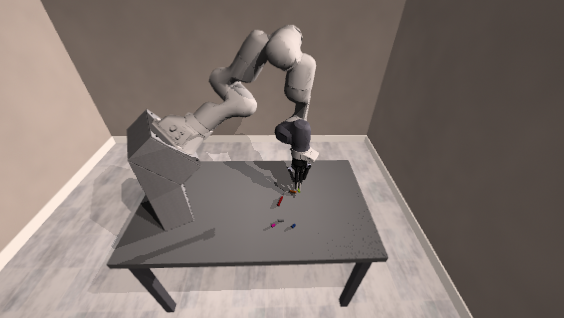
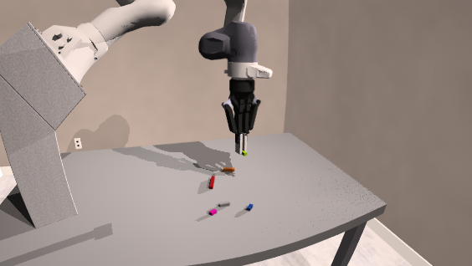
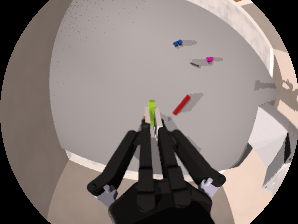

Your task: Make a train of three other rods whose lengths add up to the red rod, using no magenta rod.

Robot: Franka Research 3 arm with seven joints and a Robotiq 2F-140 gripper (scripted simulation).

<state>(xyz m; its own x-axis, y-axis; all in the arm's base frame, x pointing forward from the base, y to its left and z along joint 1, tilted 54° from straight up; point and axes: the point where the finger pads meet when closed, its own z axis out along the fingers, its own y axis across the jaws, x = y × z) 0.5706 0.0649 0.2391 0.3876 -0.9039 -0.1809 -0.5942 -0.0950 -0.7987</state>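
The grey rod is 40 mm behind my hand, 160 mm to the right of it and 130 mm below it. Also, from my hand: lime rod (30 mm below); then orange rod (40 mm behind, 60 mm to the left, 130 mm below); then red rod (90 mm behind, 40 mm to the right, 130 mm below).
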